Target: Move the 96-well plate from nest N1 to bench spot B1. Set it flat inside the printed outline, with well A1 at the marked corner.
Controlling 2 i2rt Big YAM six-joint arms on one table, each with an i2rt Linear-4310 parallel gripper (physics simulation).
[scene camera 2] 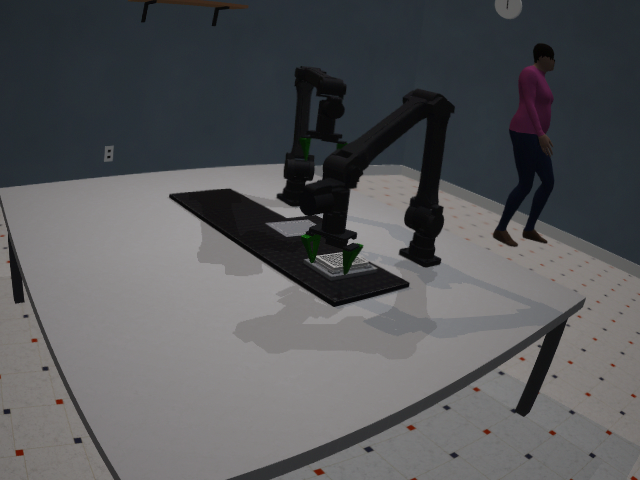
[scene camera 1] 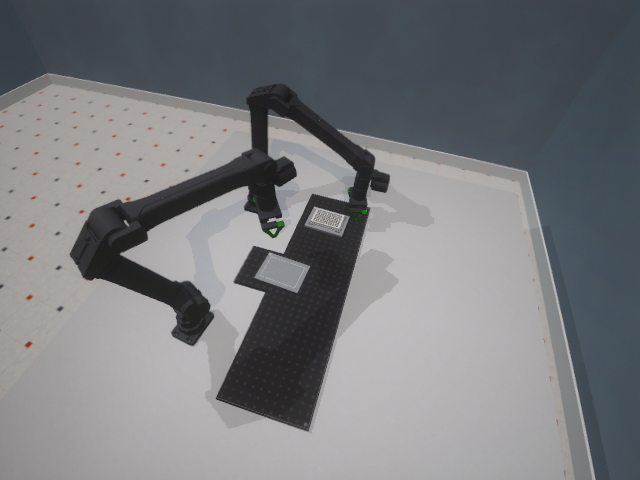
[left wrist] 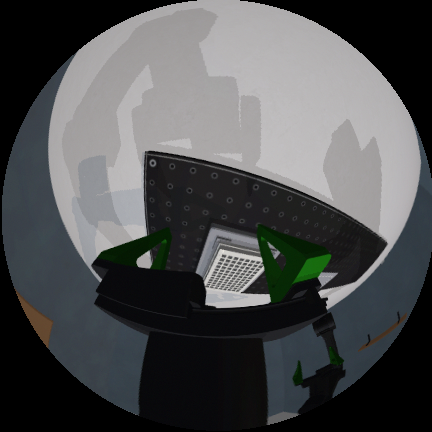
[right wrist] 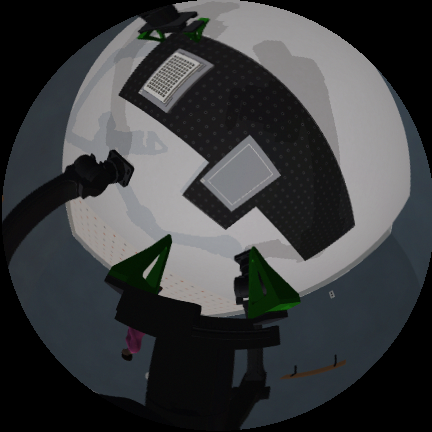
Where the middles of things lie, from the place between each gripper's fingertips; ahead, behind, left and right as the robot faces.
Right now my left hand is 10 cm past the white well plate (left wrist: 232, 267), 5 cm to the left of it and 2 cm above it. The rest, counted from my left hand: grey rectangle (scene camera 1: 278, 270) (21 cm behind, 35 cm to the right, 4 cm below).
My right gripper is now 220 mm above the grey rectangle, 40 mm short of it and 20 mm to the left of it. From my right hand the other things lie so: white well plate (280 mm to the left, 200 mm below, 140 mm ahead).
